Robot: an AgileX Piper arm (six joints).
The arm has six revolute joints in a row. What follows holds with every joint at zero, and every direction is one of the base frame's. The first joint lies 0.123 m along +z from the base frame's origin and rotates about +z. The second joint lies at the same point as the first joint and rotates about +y. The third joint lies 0.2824 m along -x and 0.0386 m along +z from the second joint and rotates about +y. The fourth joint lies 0.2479 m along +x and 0.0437 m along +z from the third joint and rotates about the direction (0.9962, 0, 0.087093). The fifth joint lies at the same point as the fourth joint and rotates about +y. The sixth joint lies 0.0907 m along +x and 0.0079 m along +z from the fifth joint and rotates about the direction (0.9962, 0, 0.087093). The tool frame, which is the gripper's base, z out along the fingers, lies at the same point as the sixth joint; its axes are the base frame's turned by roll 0, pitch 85.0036 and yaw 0 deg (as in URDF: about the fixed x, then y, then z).
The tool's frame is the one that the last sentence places.
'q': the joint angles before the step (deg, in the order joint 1, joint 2, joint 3, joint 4, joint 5, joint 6). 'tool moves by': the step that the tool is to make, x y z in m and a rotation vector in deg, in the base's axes. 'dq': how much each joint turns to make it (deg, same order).
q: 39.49, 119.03, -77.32, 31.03, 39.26, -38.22
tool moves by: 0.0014, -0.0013, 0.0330, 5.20, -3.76, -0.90
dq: -0.56, -4.41, 0.16, 3.56, -1.28, -2.57
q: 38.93, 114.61, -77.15, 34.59, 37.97, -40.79
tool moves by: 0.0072, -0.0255, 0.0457, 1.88, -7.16, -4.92
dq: -2.71, -7.45, 1.32, -4.70, -2.36, 4.10
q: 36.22, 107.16, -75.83, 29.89, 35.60, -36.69
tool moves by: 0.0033, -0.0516, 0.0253, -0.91, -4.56, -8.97
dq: -5.61, -7.98, 5.65, -6.73, -2.85, 6.29
